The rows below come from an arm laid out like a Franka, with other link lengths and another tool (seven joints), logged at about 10 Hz.
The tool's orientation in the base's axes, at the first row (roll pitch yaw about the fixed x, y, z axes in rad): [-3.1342, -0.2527, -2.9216]
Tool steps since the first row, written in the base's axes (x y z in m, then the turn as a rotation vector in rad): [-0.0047, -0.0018, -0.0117, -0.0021, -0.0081, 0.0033]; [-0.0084, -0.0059, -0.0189, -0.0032, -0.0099, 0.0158]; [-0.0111, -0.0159, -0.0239, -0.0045, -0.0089, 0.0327]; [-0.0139, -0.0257, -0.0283, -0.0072, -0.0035, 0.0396]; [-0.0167, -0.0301, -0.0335, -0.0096, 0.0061, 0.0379]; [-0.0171, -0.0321, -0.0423, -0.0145, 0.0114, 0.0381]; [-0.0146, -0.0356, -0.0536, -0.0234, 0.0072, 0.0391]
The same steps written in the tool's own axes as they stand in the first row. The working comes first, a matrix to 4 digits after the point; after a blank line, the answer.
The tool's axes in the first row as the columns of a matrix, in the base's axes (used below as rounded here):
[-0.9449, -0.2200, -0.2424]
[-0.2113, 0.9755, -0.0618]
[0.2500, -0.0072, -0.9682]

[0.0019, -0.0006, 0.0126, 0.0045, -0.0075, -0.0022]; [0.0045, -0.0038, 0.0207, 0.0091, -0.0091, -0.0139]; [0.0079, -0.0129, 0.0268, 0.0143, -0.0079, -0.0300]; [0.0115, -0.0218, 0.0324, 0.0174, -0.0021, -0.0364]; [0.0138, -0.0254, 0.0383, 0.0173, 0.0078, -0.0347]; [0.0124, -0.0272, 0.0471, 0.0208, 0.0140, -0.0341]; [0.0079, -0.0311, 0.0576, 0.0304, 0.0119, -0.0326]
